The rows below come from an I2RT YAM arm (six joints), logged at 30 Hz.
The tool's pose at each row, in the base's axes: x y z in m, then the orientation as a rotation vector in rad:
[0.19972 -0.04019 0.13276 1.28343 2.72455 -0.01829]
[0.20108 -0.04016 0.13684 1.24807 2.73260 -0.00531]
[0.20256 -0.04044 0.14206 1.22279 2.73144 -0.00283]
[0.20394 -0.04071 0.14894 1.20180 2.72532 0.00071]
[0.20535 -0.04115 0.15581 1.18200 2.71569 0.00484]
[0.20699 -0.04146 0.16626 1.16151 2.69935 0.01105]
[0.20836 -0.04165 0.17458 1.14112 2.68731 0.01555]
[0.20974 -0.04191 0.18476 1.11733 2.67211 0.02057]
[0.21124 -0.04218 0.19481 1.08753 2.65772 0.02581]
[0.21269 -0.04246 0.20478 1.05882 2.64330 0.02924]
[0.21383 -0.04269 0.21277 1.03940 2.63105 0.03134]
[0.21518 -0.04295 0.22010 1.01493 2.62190 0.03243]
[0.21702 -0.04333 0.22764 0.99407 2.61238 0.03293]
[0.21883 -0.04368 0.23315 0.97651 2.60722 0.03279]
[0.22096 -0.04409 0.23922 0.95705 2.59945 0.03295]
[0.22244 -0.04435 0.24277 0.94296 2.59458 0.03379]
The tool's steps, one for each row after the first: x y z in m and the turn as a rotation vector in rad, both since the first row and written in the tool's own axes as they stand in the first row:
[-0.00133 0.00124 -0.00390 -0.01245 -0.00273 -0.02287]
[-0.00312 0.00243 -0.00889 -0.01974 -0.01210 -0.03766]
[-0.00504 0.00363 -0.01554 -0.02857 -0.02364 -0.04853]
[-0.00710 0.00473 -0.02216 -0.03881 -0.03743 -0.05776]
[-0.00965 0.00626 -0.03232 -0.05298 -0.05639 -0.06558]
[-0.01168 0.00756 -0.04040 -0.06450 -0.07214 -0.07470]
[-0.01399 0.00890 -0.05032 -0.07823 -0.09146 -0.08516]
[-0.01637 0.01033 -0.06010 -0.09304 -0.11191 -0.09977]
[-0.01872 0.01170 -0.06981 -0.10649 -0.13242 -0.11397]
[-0.02059 0.01279 -0.07759 -0.11640 -0.14838 -0.12303]
[-0.02253 0.01398 -0.08469 -0.12547 -0.16356 -0.13632]
[-0.02491 0.01549 -0.09193 -0.13357 -0.17801 -0.14733]
[-0.02699 0.01690 -0.09717 -0.13891 -0.18786 -0.15745]
[-0.02939 0.01854 -0.10292 -0.14579 -0.20036 -0.16818]
[-0.03095 0.01967 -0.10626 -0.15092 -0.20849 -0.17618]

